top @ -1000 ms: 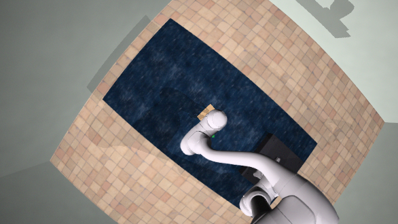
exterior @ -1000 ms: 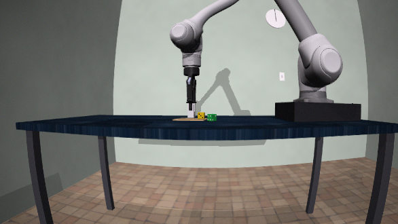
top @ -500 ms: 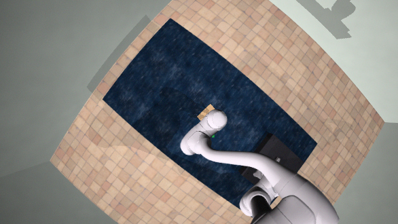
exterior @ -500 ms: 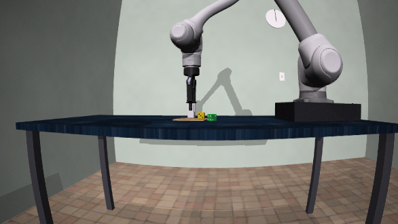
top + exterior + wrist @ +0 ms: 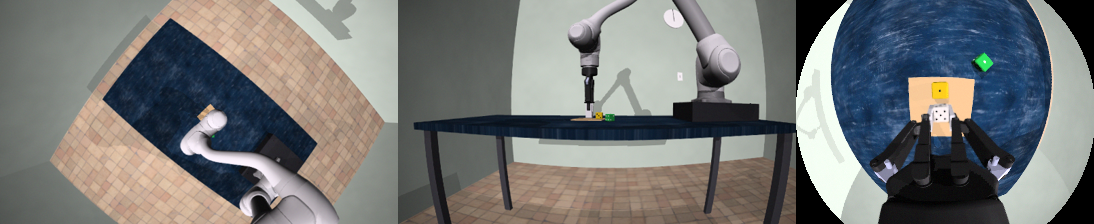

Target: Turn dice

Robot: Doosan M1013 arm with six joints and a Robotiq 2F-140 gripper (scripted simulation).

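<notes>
Right now the white die is 2 cm below my hand. Also, from my hand: green die: 10 cm to the left, 9 cm behind, 3 cm below; yellow die: 5 cm behind, 2 cm below; tan mat: 4 cm below.
</notes>
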